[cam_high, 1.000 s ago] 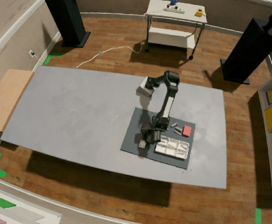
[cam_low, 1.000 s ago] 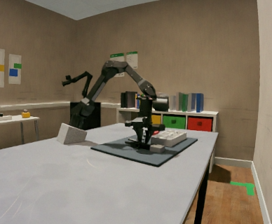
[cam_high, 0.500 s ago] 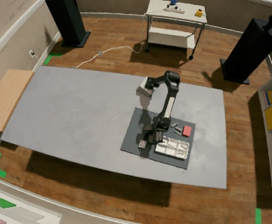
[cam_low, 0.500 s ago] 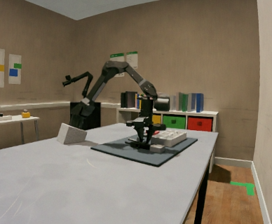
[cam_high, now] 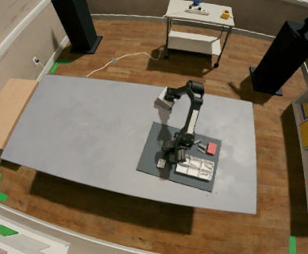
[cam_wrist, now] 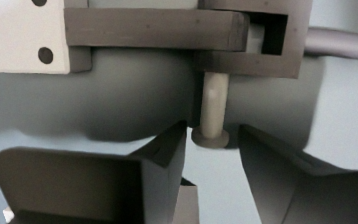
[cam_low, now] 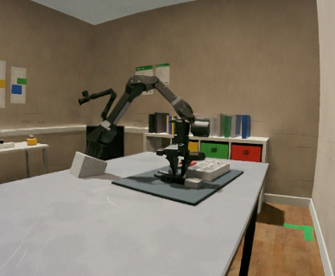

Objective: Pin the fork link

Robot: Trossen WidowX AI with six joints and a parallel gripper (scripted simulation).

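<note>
Now: hand 2 cm to the left of the headed pin and 3 cm above it. Also, from my hand: eye plate: 1 cm ahead, 5 cm to the right, 3 cm below; then mat: 1 cm ahead, 5 cm to the left, 5 cm below; then fork link: 3 cm behind, 5 cm to the right, 3 cm below.
</note>
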